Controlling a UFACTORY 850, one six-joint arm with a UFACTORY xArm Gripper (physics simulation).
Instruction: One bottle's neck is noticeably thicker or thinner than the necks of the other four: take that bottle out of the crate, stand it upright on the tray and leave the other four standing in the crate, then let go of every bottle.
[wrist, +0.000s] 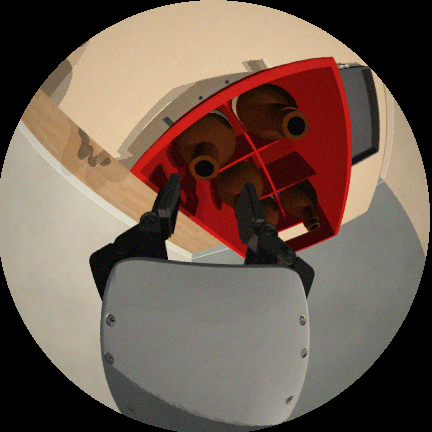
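Observation:
The red crate (327, 125) stands with its dividers showing. Brown bottles stand in it: one at the left (207, 142) with its dark mouth facing the camera, one at the upper right (262, 110), one in the middle (239, 179), one at the lower right (301, 198) and a mostly hidden one (271, 212). The right finger covers the middle bottle's neck. The left and upper-right mouths look larger than the lower-right one. My gripper (210, 190) is partly open and empty; its tips are at the crate's left side, just below the left bottle's mouth in view. The dark grey tray (361, 115) holds no visible bottle.
The tray lies just right of the crate. The crate's red rim and thin dividers stand around the bottles. A wooden strip (65, 132) runs along the table's left edge, with arm shadows on it. Grey floor (370, 260) shows beyond the edge at the lower right.

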